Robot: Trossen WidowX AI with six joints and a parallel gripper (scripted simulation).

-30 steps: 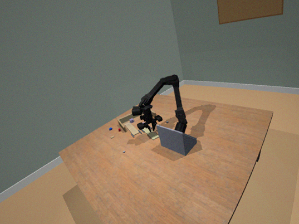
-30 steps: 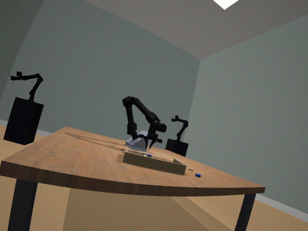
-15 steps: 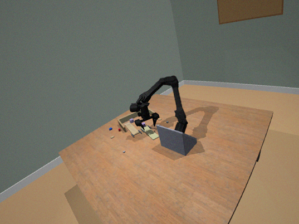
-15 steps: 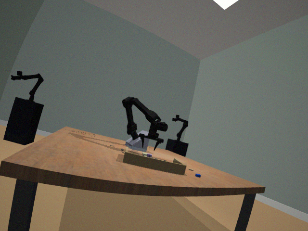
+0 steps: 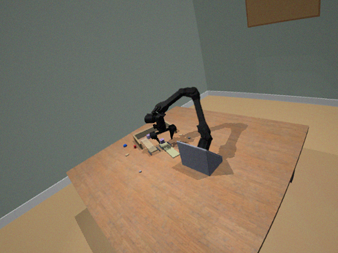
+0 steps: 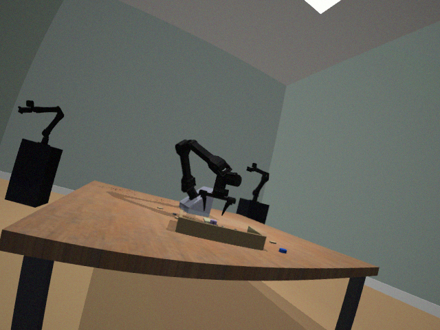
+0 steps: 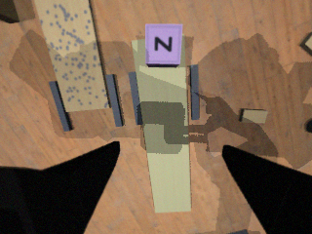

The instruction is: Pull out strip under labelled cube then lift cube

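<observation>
Right now my gripper tip is 10 cm to the left of the small tan block, 5 cm above it and 2 cm past it. From my gripper tip the other things lie so: red piece: 24 cm ahead, 15 cm to the left, 4 cm below; then small blue piece: 35 cm ahead, 19 cm to the left, 5 cm below.
</observation>
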